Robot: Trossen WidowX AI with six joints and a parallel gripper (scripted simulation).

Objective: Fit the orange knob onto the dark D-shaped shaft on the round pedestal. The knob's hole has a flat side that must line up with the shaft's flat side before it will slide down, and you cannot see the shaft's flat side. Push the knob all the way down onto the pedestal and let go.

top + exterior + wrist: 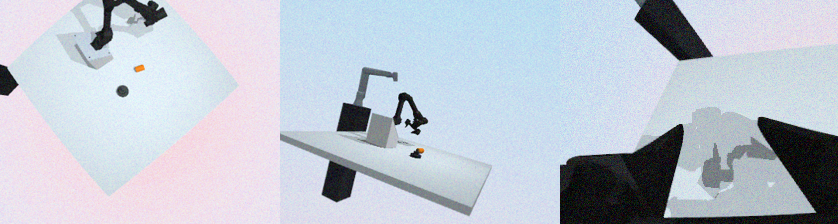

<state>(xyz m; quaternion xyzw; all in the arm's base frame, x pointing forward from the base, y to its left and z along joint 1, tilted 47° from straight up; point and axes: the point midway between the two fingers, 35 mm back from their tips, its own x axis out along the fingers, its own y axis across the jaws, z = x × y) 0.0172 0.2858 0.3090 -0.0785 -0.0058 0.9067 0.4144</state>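
Right now my gripper tip is 290 mm short of the orange knob, 300 mm to the left of it and 110 mm above it. Round my gripper tip: dark round pedestal 330 mm ahead, 490 mm to the right, 100 mm below.
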